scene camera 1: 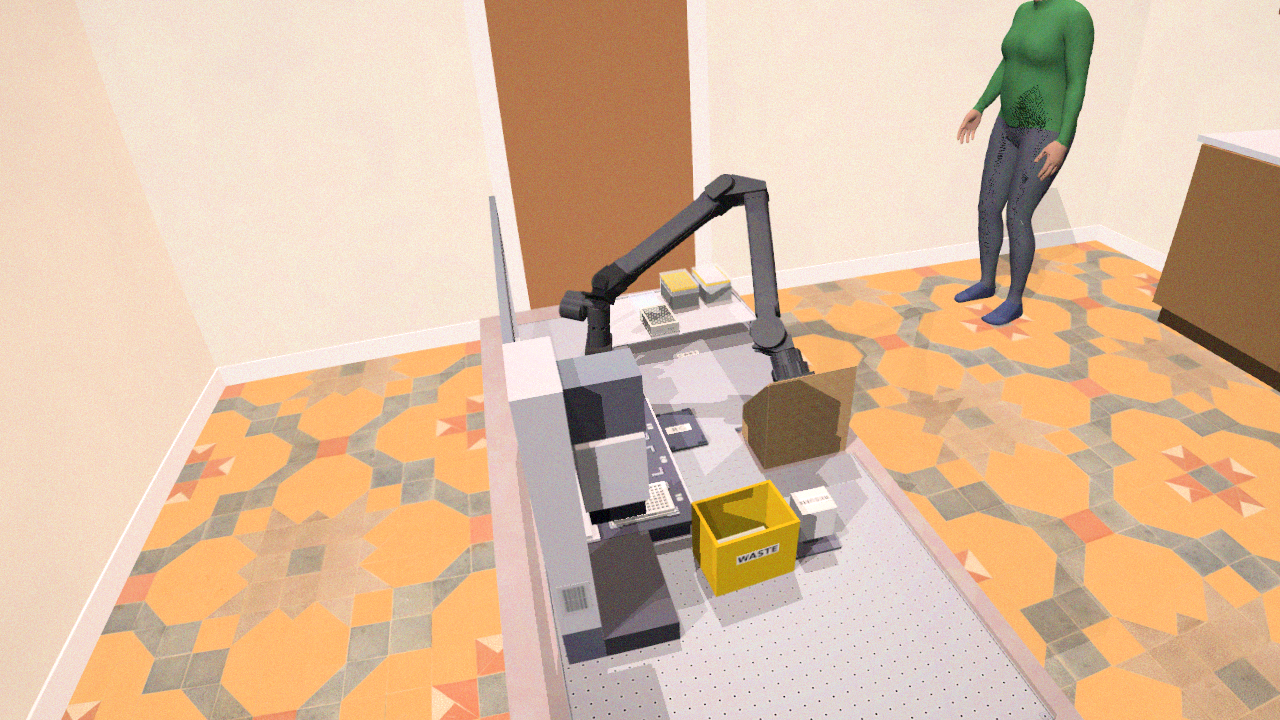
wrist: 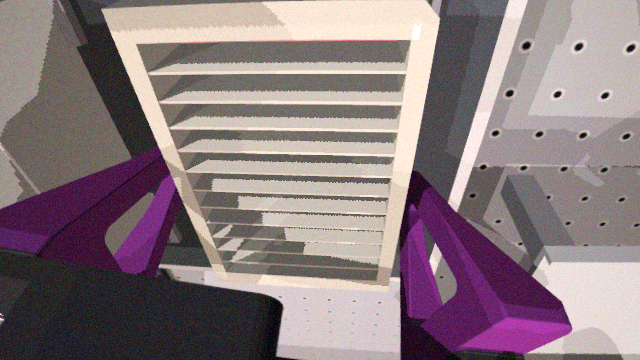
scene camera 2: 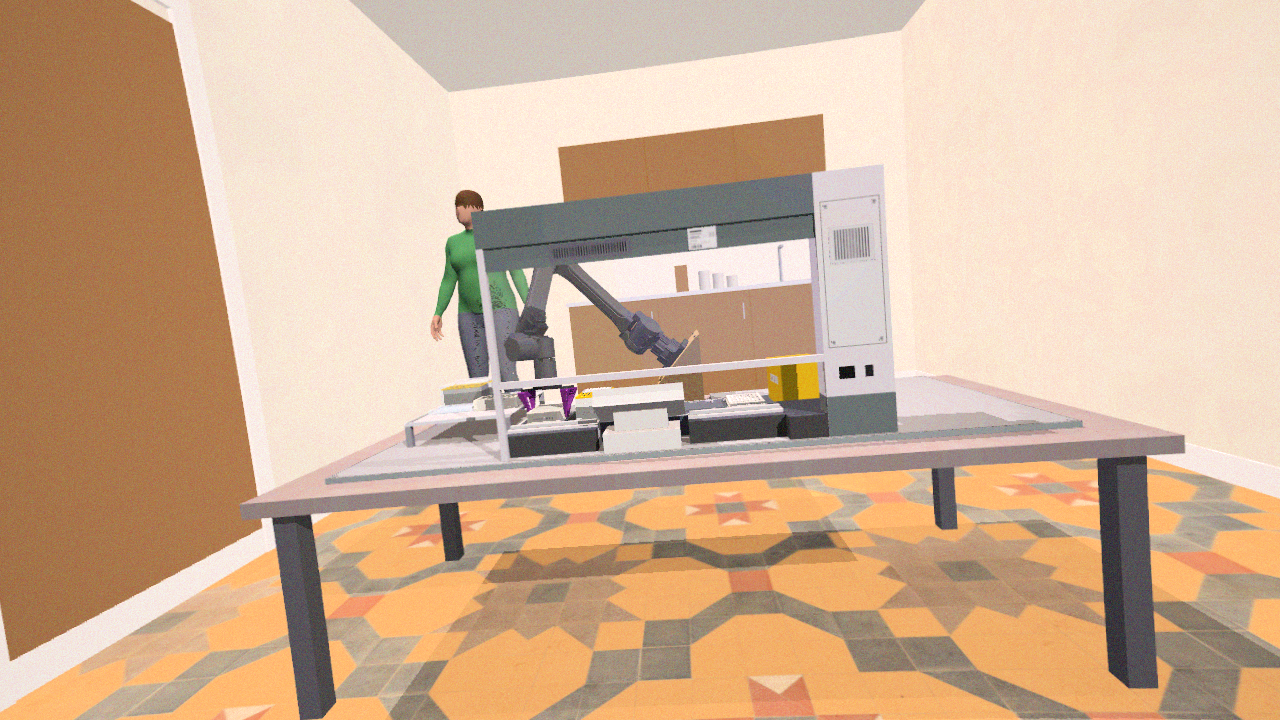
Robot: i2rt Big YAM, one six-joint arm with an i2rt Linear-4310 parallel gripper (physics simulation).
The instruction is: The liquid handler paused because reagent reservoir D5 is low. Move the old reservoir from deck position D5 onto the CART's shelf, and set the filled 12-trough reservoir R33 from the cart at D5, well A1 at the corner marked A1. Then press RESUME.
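Places are measured from the arm's base along level axes (x back, y right, z up), in centimetres.
Pixels of known places: gripper, fingertip midpoint: (wrist: 301,162); arm's base at its link origin: (scene camera 1: 794,387).
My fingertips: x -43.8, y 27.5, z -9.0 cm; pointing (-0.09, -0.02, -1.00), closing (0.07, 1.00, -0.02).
For each thing: its top centre in the pictures, then the offset to it from my fingertips.
- old reservoir at its top centre: (wrist: 287,194) (scene camera 2: 548,407) dx -0.7, dy -0.2, dz +2.8 cm
- pale gridded piece at its top centre: (scene camera 1: 658,314) (scene camera 2: 498,396) dx +18.7, dy +23.1, dz +3.8 cm
- yellow WASTE bin at its top centre: (scene camera 1: 744,511) (scene camera 2: 794,358) dx +24.3, dy -62.9, dz +8.1 cm
- white lettered box at its top centre: (scene camera 1: 813,500) dx +38.6, dy -59.3, dz +5.1 cm
The old reservoir (wrist: 277,22) (scene camera 2: 544,415), cream with many parallel troughs, sits on the dark deck at the liquid handler's cart end. My gripper (wrist: 301,162) (scene camera 2: 548,412) is open, its purple fingers on either side of the reservoir's long walls, with small gaps; its fingertips are hidden behind the liquid handler in scene camera 1. The cart's white shelf (scene camera 1: 631,331) (scene camera 2: 447,417) (wrist: 595,295) is beside the deck. A pale gridded piece (scene camera 1: 659,319) stands on it; I cannot tell whether it is R33. The A1 mark and RESUME button cannot be made out.
The liquid handler's frame (scene camera 1: 537,447) (scene camera 2: 644,214) surrounds the deck, with a low front bar. Tip boxes (scene camera 1: 679,289) stand on the cart. A yellow WASTE bin (scene camera 1: 747,546) (scene camera 2: 793,379), a white lettered box (scene camera 1: 814,513) and a brown panel (scene camera 1: 794,422) stand nearby. A person (scene camera 1: 1029,116) stands beyond.
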